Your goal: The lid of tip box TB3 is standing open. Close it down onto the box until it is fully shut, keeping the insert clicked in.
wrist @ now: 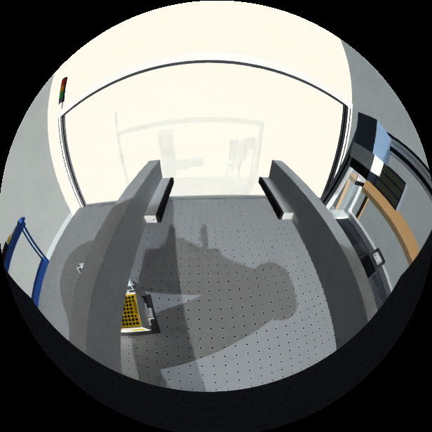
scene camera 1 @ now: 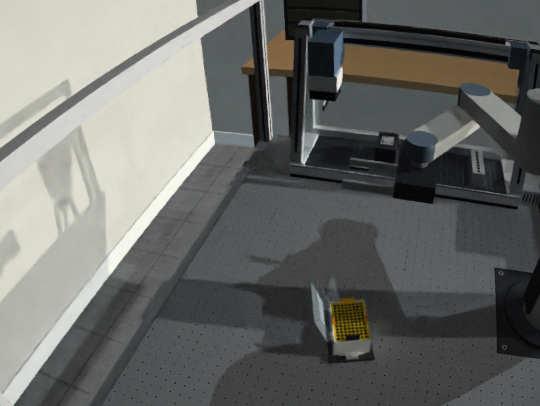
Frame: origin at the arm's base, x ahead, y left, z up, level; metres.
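Where they show: gripper, fingertip midpoint: [scene camera 1: 346, 172].
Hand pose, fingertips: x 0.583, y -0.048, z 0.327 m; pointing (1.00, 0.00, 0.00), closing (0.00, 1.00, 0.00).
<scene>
Each offset is from my fingertips to the centre of the thing. "pt": to the spot under its first point.
Tip box TB3 {dy +0.216, dx -0.064, dz -0.281 m} [scene camera 1: 351, 347] [wrist: 144, 311] stands on a dark base on the perforated table, low right of centre in the scene view. Its yellow insert {dy +0.216, dx -0.064, dz -0.249 m} [scene camera 1: 350, 320] [wrist: 130, 310] sits in it and looks level. The clear lid {pt dy +0.279, dx -0.007, dz -0.168 m} [scene camera 1: 319, 312] stands open, steeply upright along the box's left side in the scene view. In the wrist view the left finger hides much of the box and lid. My gripper [scene camera 1: 347, 173] [wrist: 216, 168] is shut, with a gap between the fingers and nothing in it. It hangs far behind the box, near the gantry machine, fingers pointing toward the pale wall.
The gantry machine [scene camera 1: 299, 100] stands at the back, with a wooden bench [scene camera 1: 400, 62] [wrist: 392, 212] behind it. The robot's base plate [scene camera 1: 504, 312] is right of the box. A pale wall [scene camera 1: 150, 100] [wrist: 215, 90] is beyond the table's left edge. A blue cart [wrist: 39, 280] stands at far left.
</scene>
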